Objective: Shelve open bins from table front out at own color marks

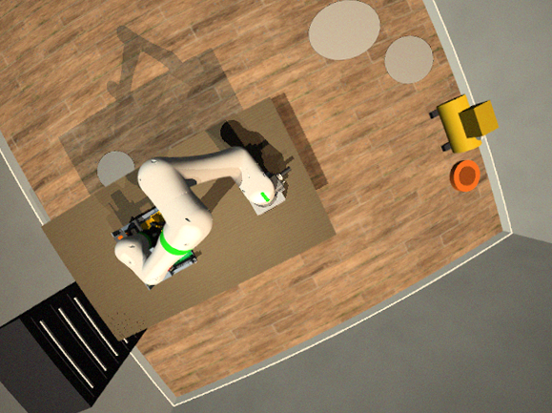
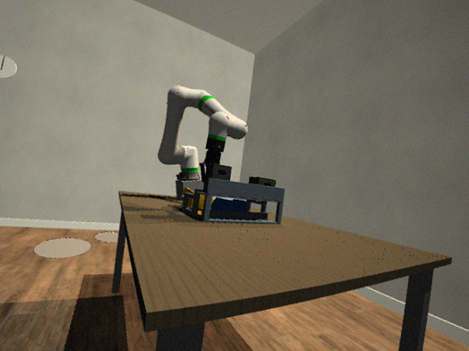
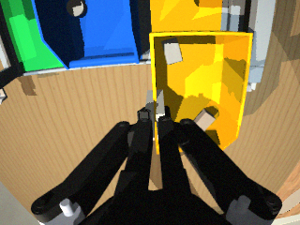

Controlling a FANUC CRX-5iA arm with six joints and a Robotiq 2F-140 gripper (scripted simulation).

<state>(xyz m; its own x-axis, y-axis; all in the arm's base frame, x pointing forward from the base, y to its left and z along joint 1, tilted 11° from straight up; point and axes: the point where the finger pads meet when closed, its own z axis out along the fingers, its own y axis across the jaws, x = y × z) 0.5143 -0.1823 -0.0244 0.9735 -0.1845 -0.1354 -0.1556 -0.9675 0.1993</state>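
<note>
My hand is 50 mm to the left of the yellow bin, 40 mm above it and 20 mm past it. Round my hand: blue bin: 130 mm ahead, 60 mm below, 50 mm to the left; blue mark: 130 mm ahead, 100 mm below, 50 mm to the left; yellow mark: 110 mm ahead, 100 mm below, 60 mm to the right.
</note>
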